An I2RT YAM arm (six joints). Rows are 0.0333 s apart.
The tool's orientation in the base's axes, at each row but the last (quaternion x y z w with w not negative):
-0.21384 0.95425 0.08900 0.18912
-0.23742 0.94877 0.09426 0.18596
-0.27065 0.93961 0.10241 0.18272
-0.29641 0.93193 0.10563 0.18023
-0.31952 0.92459 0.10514 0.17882
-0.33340 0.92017 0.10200 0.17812
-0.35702 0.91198 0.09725 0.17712
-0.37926 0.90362 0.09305 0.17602
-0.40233 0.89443 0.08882 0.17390
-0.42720 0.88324 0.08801 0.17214
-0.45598 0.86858 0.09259 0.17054
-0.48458 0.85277 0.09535 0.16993
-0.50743 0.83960 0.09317 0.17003
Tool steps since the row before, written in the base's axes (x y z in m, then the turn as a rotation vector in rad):
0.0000 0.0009 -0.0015 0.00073 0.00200 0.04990
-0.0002 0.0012 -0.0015 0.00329 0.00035 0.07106
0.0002 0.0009 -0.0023 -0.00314 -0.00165 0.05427
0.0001 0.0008 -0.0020 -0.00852 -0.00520 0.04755
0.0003 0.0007 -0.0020 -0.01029 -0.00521 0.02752
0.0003 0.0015 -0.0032 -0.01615 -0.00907 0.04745
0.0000 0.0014 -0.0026 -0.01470 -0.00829 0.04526
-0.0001 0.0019 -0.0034 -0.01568 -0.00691 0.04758
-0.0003 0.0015 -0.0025 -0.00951 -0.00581 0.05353
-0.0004 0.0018 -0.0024 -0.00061 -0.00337 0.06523
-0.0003 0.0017 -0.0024 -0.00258 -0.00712 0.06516
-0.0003 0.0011 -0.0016 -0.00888 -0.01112 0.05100
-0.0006 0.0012 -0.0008 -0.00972 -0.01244 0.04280
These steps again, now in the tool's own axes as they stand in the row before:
0.0003 0.0007 0.0016 -0.02127 0.00590 -0.04480
0.0003 0.0010 0.0016 -0.03109 0.00514 -0.06378
0.0003 0.0004 0.0024 -0.01840 0.00542 -0.05089
0.0003 0.0004 0.0021 -0.00981 0.00514 -0.04731
0.0002 0.0002 0.0021 -0.00054 0.00464 -0.02947
0.0002 0.0007 0.0035 -0.00201 0.00690 -0.05043
0.0002 0.0009 0.0028 -0.00262 0.00636 -0.04781
0.0001 0.0013 0.0037 -0.00379 0.00811 -0.04977
0.0001 0.0012 0.0027 -0.01062 0.00432 -0.05346
-0.0002 0.0014 0.0027 -0.02195 -0.00106 -0.06151
-0.0002 0.0012 0.0027 -0.01803 -0.00157 -0.06305
-0.0001 0.0008 0.0018 -0.00647 0.00183 -0.05252
-0.0004 0.0011 0.0010 -0.00191 0.00208 -0.04553

